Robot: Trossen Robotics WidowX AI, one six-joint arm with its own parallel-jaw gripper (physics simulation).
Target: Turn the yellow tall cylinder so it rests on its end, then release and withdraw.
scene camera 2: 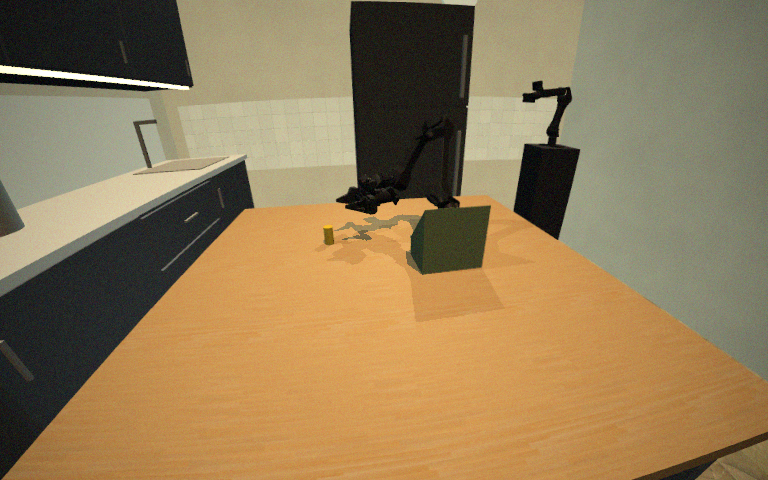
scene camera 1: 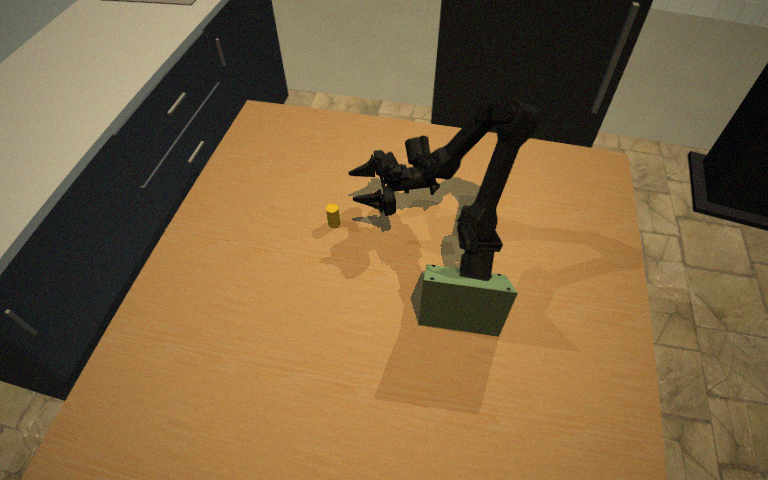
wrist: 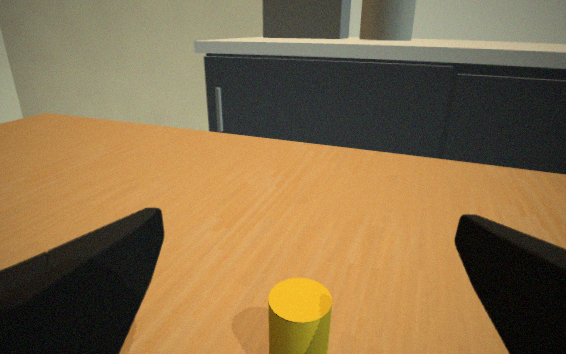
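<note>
The yellow tall cylinder [scene camera 1: 333, 216] [scene camera 2: 328, 235] [wrist: 299, 301] stands upright on its end on the wooden table [scene camera 1: 237, 339] [scene camera 2: 317, 350] [wrist: 200, 170]. Its round top faces up, and in the wrist view its lower part is cut off by the bottom edge. My gripper [scene camera 1: 351, 185] [scene camera 2: 341, 203] [wrist: 311, 225] is open, with its fingers wide apart and nothing between them. It hangs above the table, back from the cylinder on the arm's side and apart from it. In the wrist view the cylinder shows low, midway between the two fingers.
The arm's green base block [scene camera 1: 467, 307] [scene camera 2: 453, 240] stands on the table, to the right of the cylinder in both scene views. A counter with dark cabinets [scene camera 1: 141, 152] [scene camera 2: 135, 260] [wrist: 325, 100] runs beyond the table's left edge. A second arm [scene camera 2: 557, 110] stands on a dark pedestal [scene camera 2: 543, 181] behind the table.
</note>
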